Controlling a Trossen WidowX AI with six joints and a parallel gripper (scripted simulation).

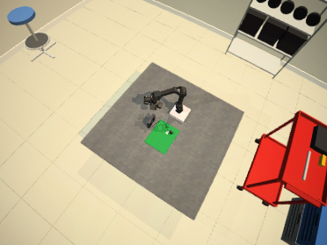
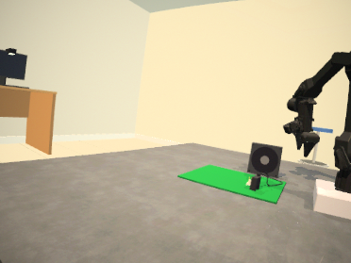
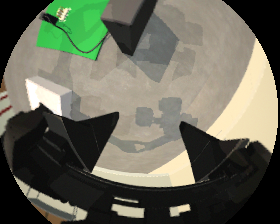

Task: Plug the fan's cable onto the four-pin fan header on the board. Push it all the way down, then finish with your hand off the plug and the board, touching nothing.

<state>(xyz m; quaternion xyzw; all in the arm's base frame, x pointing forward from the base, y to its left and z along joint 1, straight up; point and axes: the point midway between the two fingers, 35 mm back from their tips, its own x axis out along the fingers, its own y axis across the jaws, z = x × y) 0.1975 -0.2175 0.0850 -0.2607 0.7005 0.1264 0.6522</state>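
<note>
My gripper tip is now 50 mm short of the dark fan plug, 330 mm to the right of it and 80 mm above it. Round my gripper tip: green board 130 mm ahead, 290 mm to the left, 110 mm below; then black fan 110 mm ahead, 110 mm to the left, 40 mm below.
</note>
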